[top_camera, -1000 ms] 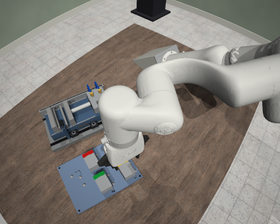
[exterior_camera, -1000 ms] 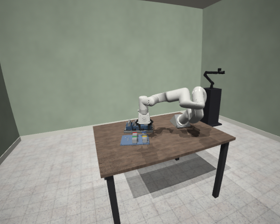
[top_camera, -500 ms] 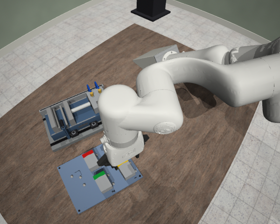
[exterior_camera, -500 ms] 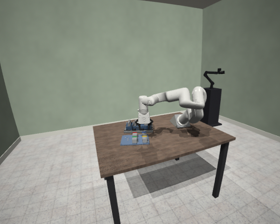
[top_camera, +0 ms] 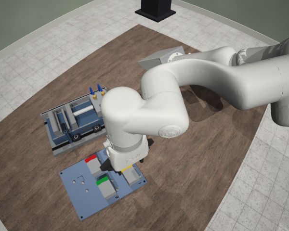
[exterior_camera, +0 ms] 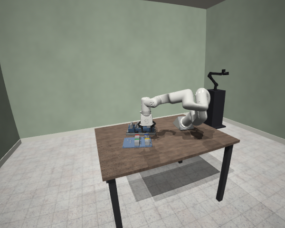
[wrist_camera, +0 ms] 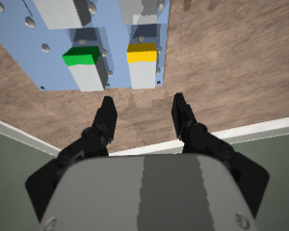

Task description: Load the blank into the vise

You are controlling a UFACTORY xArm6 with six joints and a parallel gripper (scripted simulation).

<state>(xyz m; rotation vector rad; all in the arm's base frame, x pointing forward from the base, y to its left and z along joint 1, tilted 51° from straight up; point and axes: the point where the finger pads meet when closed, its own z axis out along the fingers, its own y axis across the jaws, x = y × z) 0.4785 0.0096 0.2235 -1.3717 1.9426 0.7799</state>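
My gripper is now 110 mm above the yellow-ended blank. Also, from my hand: infeed plate 130 mm below, 70 mm to the right, 70 mm ahead; green-ended blank 110 mm below, 90 mm ahead, 20 mm to the right; blue-ended blank 110 mm below, 90 mm to the right, 20 mm behind.
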